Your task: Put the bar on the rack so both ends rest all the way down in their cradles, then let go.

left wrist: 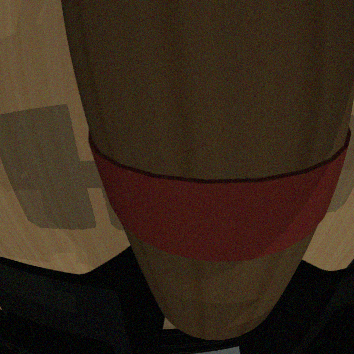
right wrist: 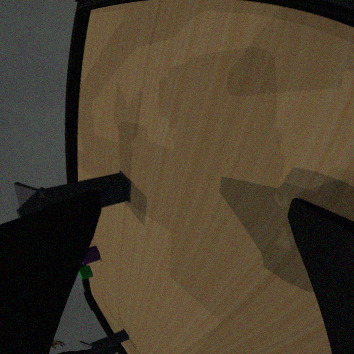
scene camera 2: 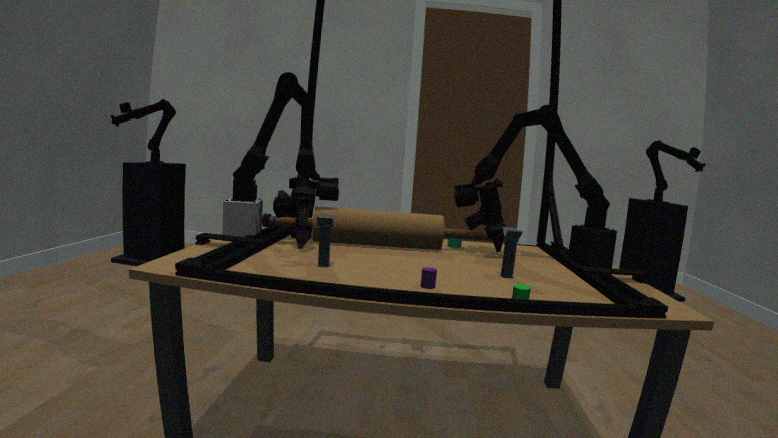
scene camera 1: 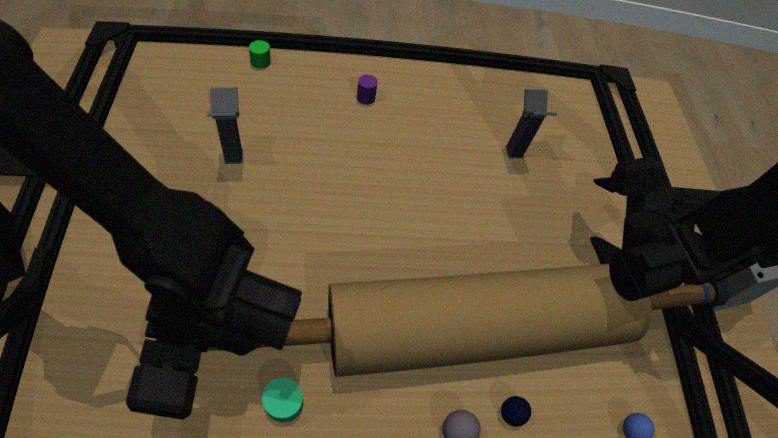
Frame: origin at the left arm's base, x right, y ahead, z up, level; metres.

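Where they show: left gripper, fingertip midpoint: [scene camera 2: 498,250] [scene camera 1: 173,352]; right gripper, fingertip midpoint: [right wrist: 198,205] [scene camera 2: 301,237] [scene camera 1: 594,209]; left arm's base at its link origin: [scene camera 2: 594,228]; right arm's base at its link origin: [scene camera 2: 243,200].
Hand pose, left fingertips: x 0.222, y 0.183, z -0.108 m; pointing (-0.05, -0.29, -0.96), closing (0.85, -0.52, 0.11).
Observation:
Each offset is from my left fingertips to the centre of the thing. "pt": to the spot under its first point.
The bar @[pt dy +0.307, dx +0.154, dz +0.095 m] [scene camera 1: 478,318] [scene camera 2: 380,228] is a thick tan roller with a thin handle at each end. It lies across the near part of the table, apart from the rack. My left gripper [scene camera 1: 282,327] [scene camera 2: 496,239] is shut on its left handle, which fills the left wrist view [left wrist: 211,88] with its red band @[dy +0.059, dx +0.025, dz +0.046 m] [left wrist: 218,214]. The right handle @[pt dy +0.585, dx +0.263, dz +0.059 m] [scene camera 1: 677,296] carries a blue band. My right gripper [scene camera 1: 603,213] [scene camera 2: 301,234] [right wrist: 198,205] is open and empty by the bar's right end. The rack's two posts @[dy +0.176, dx -0.241, dz +0.041 m] [scene camera 1: 226,128] @[dy +0.579, dx -0.061, dz +0.041 m] [scene camera 1: 530,125] [scene camera 2: 325,239] [scene camera 2: 510,250] [right wrist: 105,191] stand farther back with empty cradles.
A black frame [scene camera 1: 359,48] borders the table. A green cylinder @[dy +0.292, dx -0.413, dz +0.010 m] [scene camera 1: 259,53] [scene camera 2: 520,292] and a purple cylinder @[dy +0.415, dx -0.262, dz +0.012 m] [scene camera 1: 366,88] [scene camera 2: 428,277] stand behind the rack. A teal disc @[dy +0.090, dx +0.113, dz +0.009 m] [scene camera 1: 282,399] and three balls @[dy +0.249, dx +0.242, dz +0.015 m] [scene camera 1: 461,423] @[dy +0.319, dx +0.260, dz +0.011 m] [scene camera 1: 515,410] @[dy +0.443, dx +0.364, dz +0.012 m] [scene camera 1: 637,426] lie at the front. A grey box [scene camera 1: 750,280] [scene camera 2: 242,216] is by the right handle.

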